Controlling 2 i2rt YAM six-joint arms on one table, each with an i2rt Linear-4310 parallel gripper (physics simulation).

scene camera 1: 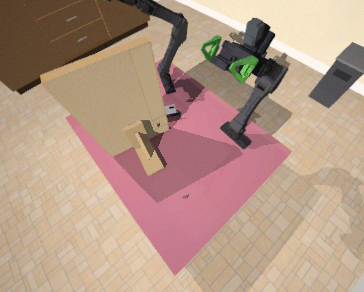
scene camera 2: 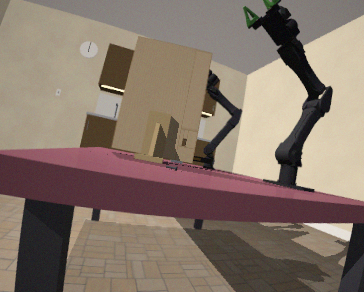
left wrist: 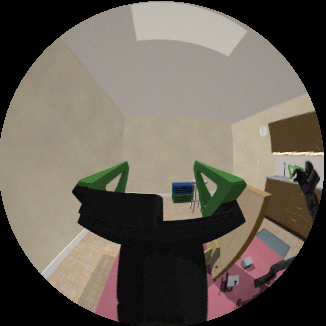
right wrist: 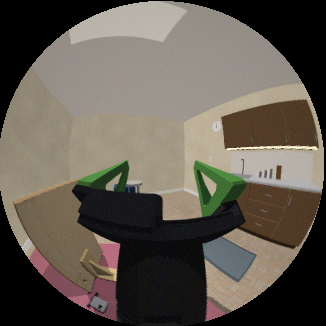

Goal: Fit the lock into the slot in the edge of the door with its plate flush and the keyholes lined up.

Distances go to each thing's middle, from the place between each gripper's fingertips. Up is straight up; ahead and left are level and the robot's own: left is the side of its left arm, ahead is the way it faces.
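Scene:
Measured from my left hand, the tan wooden door (scene camera 1: pixel 105 92) is 370 mm to the right, 170 mm ahead and 370 mm below. The wooden stand (scene camera 1: pixel 136 133) is likewise 370 mm to the right of my left hand and 170 mm ahead of it, but 570 mm below it. Going by their middles, the door is the nearest to my left hand of the things named here.
For my right hand, I find the tan wooden door 200 mm ahead of it, 370 mm to the left of it and 370 mm below it. The wooden stand is 200 mm ahead of my right hand, 370 mm to the left of it and 570 mm below it. Of the things named here, going by their middles, the door is the nearest to my right hand.

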